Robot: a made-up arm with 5 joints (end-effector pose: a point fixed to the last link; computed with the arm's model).
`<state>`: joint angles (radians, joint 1 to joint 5).
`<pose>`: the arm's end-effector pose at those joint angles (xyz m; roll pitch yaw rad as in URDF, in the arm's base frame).
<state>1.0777 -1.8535 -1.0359 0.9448 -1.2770</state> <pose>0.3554 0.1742 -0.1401 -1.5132 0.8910 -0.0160</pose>
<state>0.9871 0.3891 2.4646 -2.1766 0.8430</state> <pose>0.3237 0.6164 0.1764 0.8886 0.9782 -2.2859</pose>
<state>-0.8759 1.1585 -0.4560 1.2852 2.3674</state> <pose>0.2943 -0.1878 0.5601 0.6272 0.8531 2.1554</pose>
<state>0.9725 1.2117 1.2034 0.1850 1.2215</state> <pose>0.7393 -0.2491 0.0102 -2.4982 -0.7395 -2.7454</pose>
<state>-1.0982 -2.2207 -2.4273 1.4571 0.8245</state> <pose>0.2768 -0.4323 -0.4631 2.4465 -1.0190 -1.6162</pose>
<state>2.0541 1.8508 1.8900 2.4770 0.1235</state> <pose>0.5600 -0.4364 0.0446 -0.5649 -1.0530 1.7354</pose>
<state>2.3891 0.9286 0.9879 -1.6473 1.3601</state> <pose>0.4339 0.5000 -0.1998 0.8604 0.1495 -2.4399</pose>
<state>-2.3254 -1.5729 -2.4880 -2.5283 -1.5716</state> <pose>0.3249 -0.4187 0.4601 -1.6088 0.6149 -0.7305</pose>
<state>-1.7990 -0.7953 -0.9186 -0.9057 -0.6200</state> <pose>0.2543 0.2005 0.7029 -2.3168 0.2073 0.2008</pose>
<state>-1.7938 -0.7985 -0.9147 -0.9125 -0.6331</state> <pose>0.2501 0.1924 0.7065 -2.3030 0.1963 0.2130</pose>
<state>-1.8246 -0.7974 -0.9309 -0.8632 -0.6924</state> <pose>0.2369 0.2166 0.6837 -2.3703 0.1469 0.2179</pose>
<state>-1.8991 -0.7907 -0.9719 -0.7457 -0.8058</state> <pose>0.2146 0.2730 0.6202 -2.5416 0.0611 0.2394</pose>
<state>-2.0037 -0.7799 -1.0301 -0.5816 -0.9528</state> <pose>0.1894 0.3316 0.5158 -2.7958 -0.0186 0.3144</pose>
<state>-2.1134 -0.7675 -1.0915 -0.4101 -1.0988</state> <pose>0.1691 0.3610 0.3971 -3.0740 -0.0388 0.4334</pose>
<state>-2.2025 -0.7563 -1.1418 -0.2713 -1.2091</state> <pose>0.1577 0.3600 0.3020 2.9851 -0.0002 0.5380</pose>
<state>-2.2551 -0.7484 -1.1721 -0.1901 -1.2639</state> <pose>0.1540 0.3515 0.2488 2.8578 0.0436 0.5898</pose>
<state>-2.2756 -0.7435 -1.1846 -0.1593 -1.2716</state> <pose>0.1548 0.3497 0.2281 2.8097 0.0618 0.5973</pose>
